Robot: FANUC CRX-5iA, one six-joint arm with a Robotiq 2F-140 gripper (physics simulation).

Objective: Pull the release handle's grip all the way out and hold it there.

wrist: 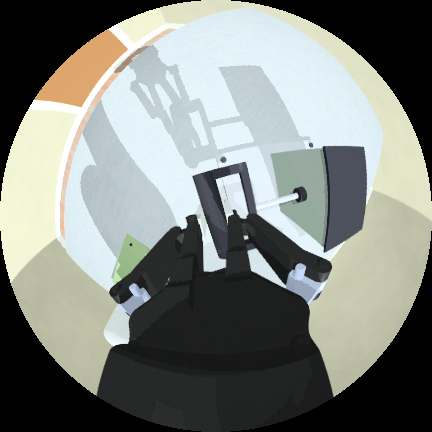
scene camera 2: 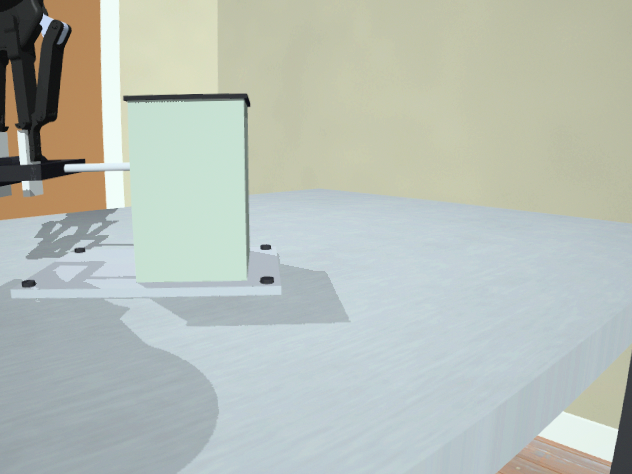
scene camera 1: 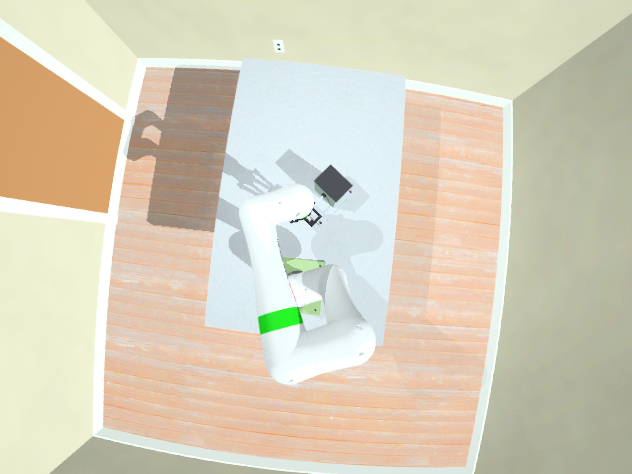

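The release handle's grip, a dark rectangular loop, stands out from the pale green housing on a white rod. A long stretch of rod shows between loop and housing. My gripper is shut on the loop's thick outer bar. One finger passes through the loop's opening and the other is on the outer side. In the scene camera 2 view the loop's outer end is cut off by the left edge. The arm partly hides the gripper in the scene camera 1 view.
The housing has a dark lid and stands on a bolted pale base plate. The grey table carries both. Green brackets are near the arm's base.
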